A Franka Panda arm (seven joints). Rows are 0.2 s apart.
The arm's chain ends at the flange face. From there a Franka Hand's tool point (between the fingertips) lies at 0.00 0.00 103.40 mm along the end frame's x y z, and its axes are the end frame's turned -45 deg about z.
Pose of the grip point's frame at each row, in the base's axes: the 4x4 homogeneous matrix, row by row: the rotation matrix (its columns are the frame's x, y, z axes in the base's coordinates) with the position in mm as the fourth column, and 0 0 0 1 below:
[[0.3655 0.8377 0.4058 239.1], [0.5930 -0.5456 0.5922 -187.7], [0.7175 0.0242 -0.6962 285.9], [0 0 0 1]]
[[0.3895 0.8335 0.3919 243.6], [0.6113 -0.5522 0.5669 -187.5], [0.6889 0.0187 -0.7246 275.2], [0 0 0 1]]
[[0.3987 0.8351 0.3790 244.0], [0.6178 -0.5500 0.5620 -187.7], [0.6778 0.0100 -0.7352 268.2], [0 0 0 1]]
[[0.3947 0.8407 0.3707 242.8], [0.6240 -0.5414 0.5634 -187.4], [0.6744 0.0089 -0.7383 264.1], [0 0 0 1]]
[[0.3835 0.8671 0.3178 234.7], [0.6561 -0.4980 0.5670 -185.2], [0.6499 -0.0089 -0.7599 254.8], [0 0 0 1]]
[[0.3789 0.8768 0.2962 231.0], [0.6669 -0.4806 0.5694 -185.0], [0.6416 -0.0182 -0.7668 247.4], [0 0 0 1]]
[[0.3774 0.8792 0.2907 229.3], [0.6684 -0.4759 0.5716 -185.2], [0.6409 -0.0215 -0.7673 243.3], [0 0 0 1]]
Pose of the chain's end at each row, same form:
[[0.8508 0.3339 0.4058 197.1], [0.0335 -0.8051 0.5922 -248.9], [0.5245 -0.4902 -0.6962 357.9], [0 0 0 1]]
[[0.8648 0.3140 0.3919 203.1], [0.0418 -0.8227 0.5669 -246.1], [0.5003 -0.4739 -0.7246 350.1], [0 0 0 1]]
[[0.8724 0.3086 0.3790 204.8], [0.0479 -0.8258 0.5620 -245.8], [0.4863 -0.4722 -0.7352 344.2], [0 0 0 1]]
[[0.8736 0.3154 0.3707 204.5], [0.0584 -0.8241 0.5634 -245.7], [0.4832 -0.4706 -0.7383 340.4], [0 0 0 1]]
[[0.8843 0.3420 0.3178 201.8], [0.1118 -0.8161 0.5670 -243.8], [0.4533 -0.4658 -0.7599 333.4], [0 0 0 1]]
[[0.8879 0.3521 0.2962 200.4], [0.1317 -0.8114 0.5694 -243.9], [0.4408 -0.4665 -0.7668 326.7], [0 0 0 1]]
[[0.8886 0.3548 0.2907 199.2], [0.1361 -0.8091 0.5716 -244.3], [0.4380 -0.4684 -0.7673 322.6], [0 0 0 1]]

